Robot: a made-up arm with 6 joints.
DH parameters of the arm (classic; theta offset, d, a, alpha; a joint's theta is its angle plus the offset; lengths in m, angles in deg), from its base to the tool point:
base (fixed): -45 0 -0.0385 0
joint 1: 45 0.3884 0.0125 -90
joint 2: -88.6 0 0.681 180
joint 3: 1.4 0.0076 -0.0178 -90
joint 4: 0 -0.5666 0.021 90
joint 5: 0 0.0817 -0.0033 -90
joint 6: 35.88 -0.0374 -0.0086 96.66
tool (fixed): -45.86 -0.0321 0 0
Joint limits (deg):
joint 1: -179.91..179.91
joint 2: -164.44..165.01
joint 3: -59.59..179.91
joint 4: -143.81..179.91
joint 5: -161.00..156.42
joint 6: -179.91..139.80
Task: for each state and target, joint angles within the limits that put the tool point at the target. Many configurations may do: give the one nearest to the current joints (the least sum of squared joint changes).
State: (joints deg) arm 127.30 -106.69 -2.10 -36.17 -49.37 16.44
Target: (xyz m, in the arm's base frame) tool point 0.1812 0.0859 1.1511
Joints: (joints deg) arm 178.98 -62.06 -5.81 -24.11 -46.58 22.47
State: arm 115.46 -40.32 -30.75 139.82 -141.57 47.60
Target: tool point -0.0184 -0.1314 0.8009
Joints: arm 122.61 -71.01 -52.45 142.88 -142.05 45.92
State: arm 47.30 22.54 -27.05 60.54 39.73 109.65
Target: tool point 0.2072 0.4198 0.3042
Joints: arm 64.72 37.95 -59.59 57.76 36.35 103.54
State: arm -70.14 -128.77 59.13 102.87 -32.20 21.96
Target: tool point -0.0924 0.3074 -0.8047
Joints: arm -79.66 -158.19 102.49 106.11 -45.69 25.18
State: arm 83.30 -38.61 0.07 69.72 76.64 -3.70
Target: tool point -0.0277 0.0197 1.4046
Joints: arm 84.32 -37.92 7.29 59.46 72.16 -0.66
